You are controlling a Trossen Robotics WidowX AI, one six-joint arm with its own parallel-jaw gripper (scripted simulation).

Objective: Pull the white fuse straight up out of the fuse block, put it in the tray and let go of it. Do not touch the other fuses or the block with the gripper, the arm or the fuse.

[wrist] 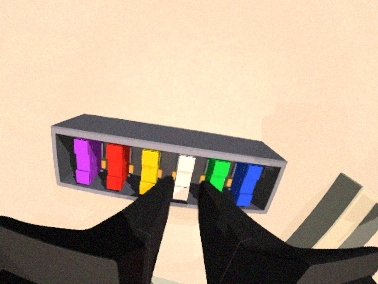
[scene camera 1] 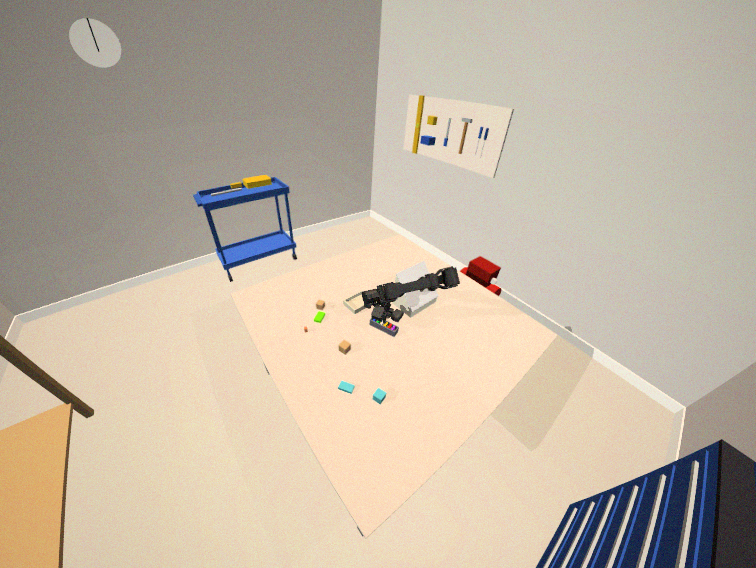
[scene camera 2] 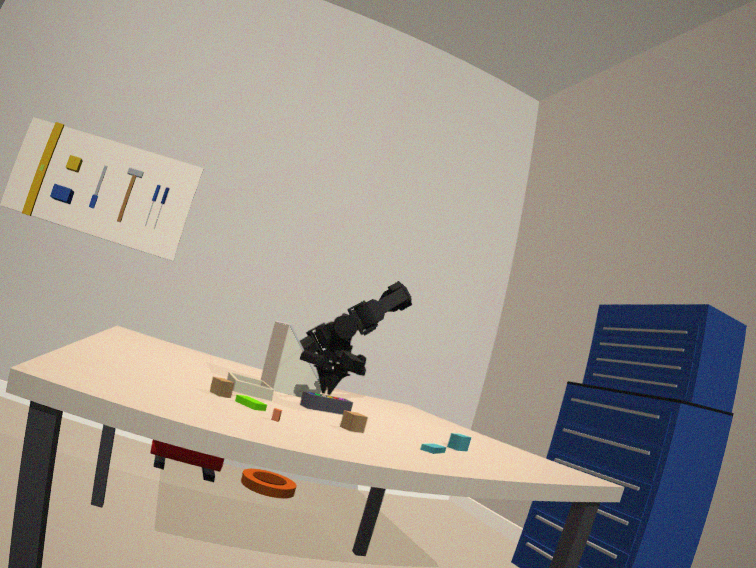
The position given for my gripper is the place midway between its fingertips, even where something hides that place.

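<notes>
My gripper [scene camera 2: 325, 394] is visible together with a shallow tray [scene camera 2: 248, 386]. The wrist view contains my gripper [wrist: 186, 185] as well, along with a white fuse [wrist: 185, 167], a yellow fuse [wrist: 150, 158] and a purple fuse [wrist: 89, 153].
</notes>
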